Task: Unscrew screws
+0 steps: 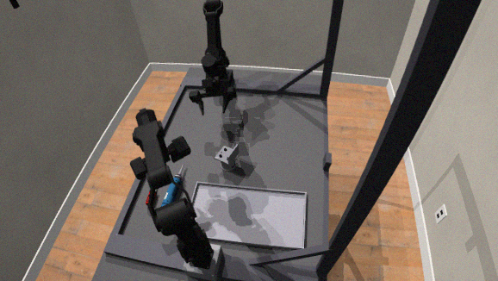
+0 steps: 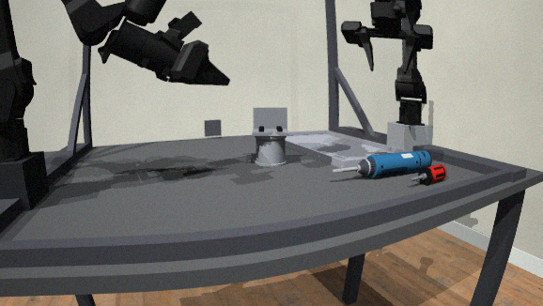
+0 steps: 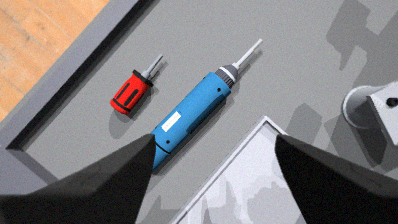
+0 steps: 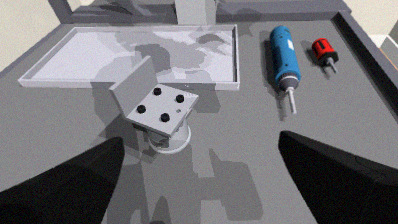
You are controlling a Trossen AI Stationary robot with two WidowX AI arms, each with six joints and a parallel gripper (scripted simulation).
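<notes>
Right now the joint module is 5 cm behind my right hand, 16 cm to the left of it and 15 cm below it. Also, from my right hand: red screwdriver: 24 cm ahead, 31 cm to the left, 16 cm below; then bracket: 5 cm behind, 16 cm to the left, 10 cm below; then screwdriver bit: 13 cm ahead, 19 cm to the left, 16 cm below.
</notes>
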